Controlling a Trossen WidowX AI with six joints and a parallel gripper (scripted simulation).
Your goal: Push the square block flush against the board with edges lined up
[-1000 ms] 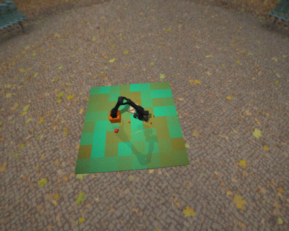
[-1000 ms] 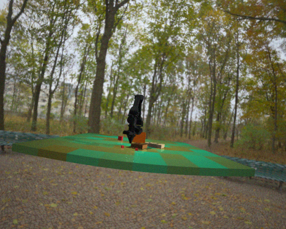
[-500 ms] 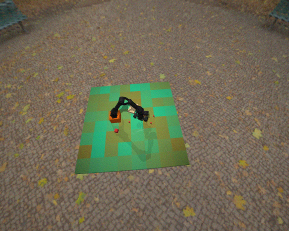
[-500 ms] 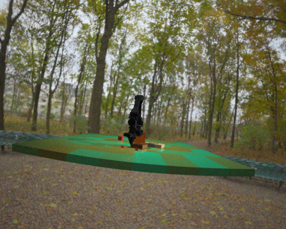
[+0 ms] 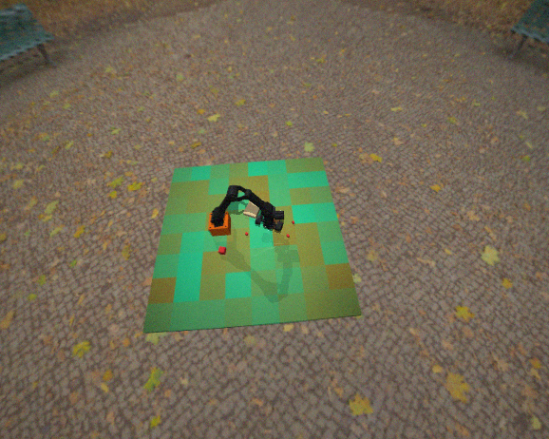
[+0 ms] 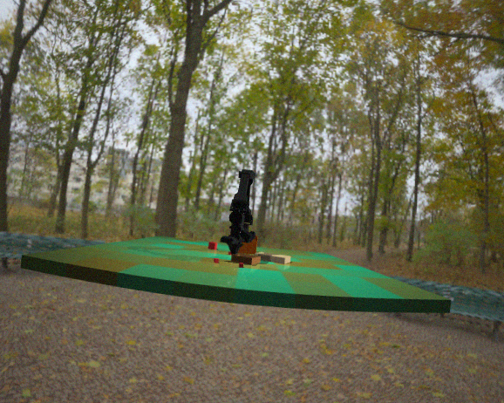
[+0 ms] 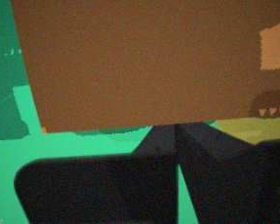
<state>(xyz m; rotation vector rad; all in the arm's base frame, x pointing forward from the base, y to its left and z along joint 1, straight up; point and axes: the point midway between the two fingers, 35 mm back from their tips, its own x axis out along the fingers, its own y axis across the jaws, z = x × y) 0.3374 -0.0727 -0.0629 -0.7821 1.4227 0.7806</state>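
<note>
Right now my gripper tip is 50 mm to the right of the square block, 30 mm short of it and 10 mm below it. Also, from my gripper tip: small red cube (350 mm behind, 100 mm to the right, 10 mm above); then board (200 mm to the left, 80 mm behind, 10 mm above).
</note>
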